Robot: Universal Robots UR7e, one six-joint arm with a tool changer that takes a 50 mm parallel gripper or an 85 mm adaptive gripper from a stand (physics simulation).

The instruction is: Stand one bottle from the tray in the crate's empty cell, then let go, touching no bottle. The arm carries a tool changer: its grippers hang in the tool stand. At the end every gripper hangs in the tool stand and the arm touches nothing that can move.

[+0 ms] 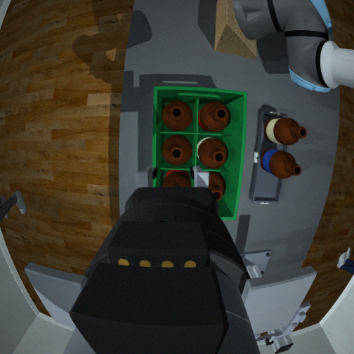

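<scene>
The green crate [241, 150] stands upright on the grey table. Brown bottles stand in its cells: left column back [177, 115], middle [177, 150] and front [178, 180]; right column back [214, 116], middle [213, 152] and front [218, 186]. The gripper hides part of the front ones. In the dark tray [266, 189] right of the crate stand a cream-labelled bottle [285, 131] and a blue-labelled bottle [280, 164]. My gripper [173, 174] is open and empty, above the crate's front left part, its fingers wide apart. The tool stand cannot be made out for certain.
A tan block [234, 36] stands behind the crate. Grey and white arm links [306, 47] with blue covers show at the back right. A grey bracket [259, 261] lies in front of the tray, partly hidden by the tool. Wooden floor [60, 130] shows left of the table.
</scene>
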